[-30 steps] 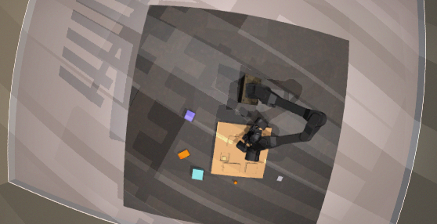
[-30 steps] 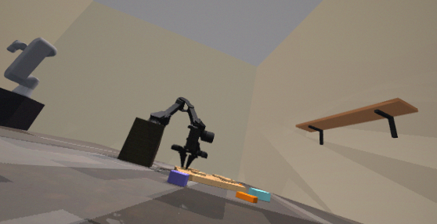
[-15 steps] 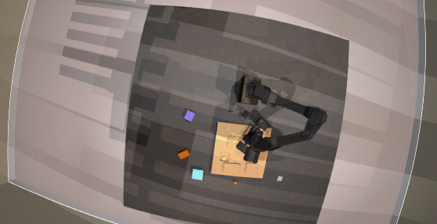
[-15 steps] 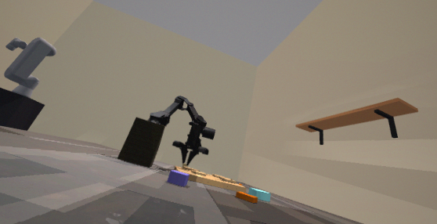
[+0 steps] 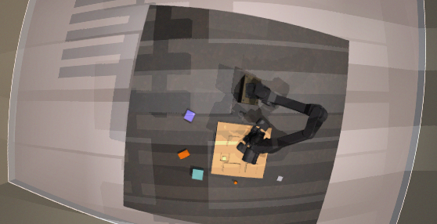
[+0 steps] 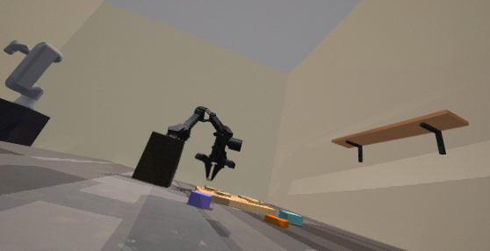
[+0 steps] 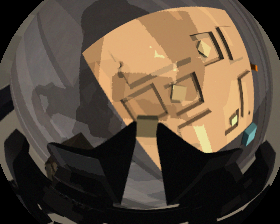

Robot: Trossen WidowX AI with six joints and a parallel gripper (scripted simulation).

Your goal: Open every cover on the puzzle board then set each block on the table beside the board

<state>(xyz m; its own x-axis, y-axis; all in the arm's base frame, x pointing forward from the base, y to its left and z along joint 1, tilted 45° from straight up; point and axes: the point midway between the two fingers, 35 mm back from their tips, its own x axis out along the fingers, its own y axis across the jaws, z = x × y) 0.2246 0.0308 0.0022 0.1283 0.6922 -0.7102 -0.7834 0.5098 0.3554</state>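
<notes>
Now: gripper tip 11 cm short of the puzzle board, 2 cm to the left of it and 5 cm above it. Round my gripper tip: purple block: 8 cm behind, 32 cm to the right, 5 cm below; then small grey piece: 28 cm ahead, 20 cm to the left, 7 cm below; then tiny orange piece: 30 cm ahead, 6 cm to the right, 6 cm below.
</notes>
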